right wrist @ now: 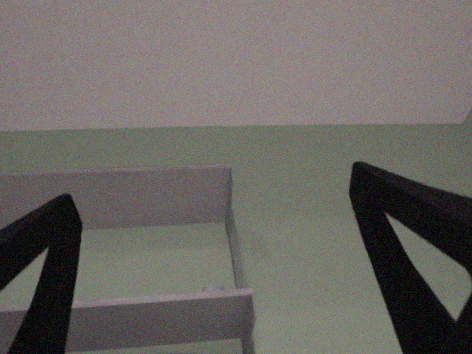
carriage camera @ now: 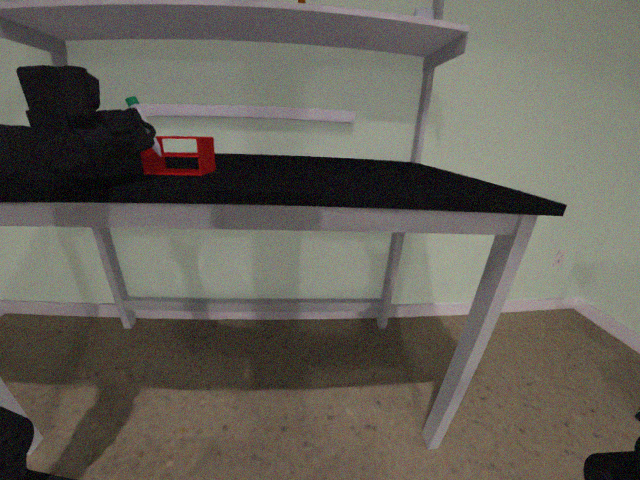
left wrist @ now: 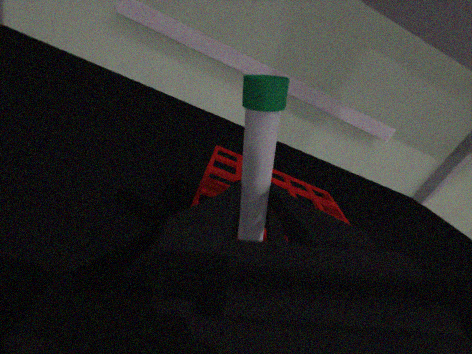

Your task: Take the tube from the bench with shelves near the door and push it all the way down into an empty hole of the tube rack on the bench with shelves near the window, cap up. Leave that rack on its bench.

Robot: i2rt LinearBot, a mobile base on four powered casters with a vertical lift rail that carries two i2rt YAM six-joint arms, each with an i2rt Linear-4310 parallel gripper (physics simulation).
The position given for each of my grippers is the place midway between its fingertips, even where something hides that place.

In view: my left gripper point(carriage camera: 150, 131), my right gripper point(right wrist: 214, 192), a white tube with green cap point(left wrist: 264, 96) and a red tube rack point(carriage camera: 153, 164).
The red tube rack is seen too in the left wrist view point(left wrist: 210, 187). My left gripper is seen too in the left wrist view point(left wrist: 254, 189). The right wrist view does not show the white tube with green cap: it is out of frame. The right wrist view does not show the red tube rack: it is out of frame.
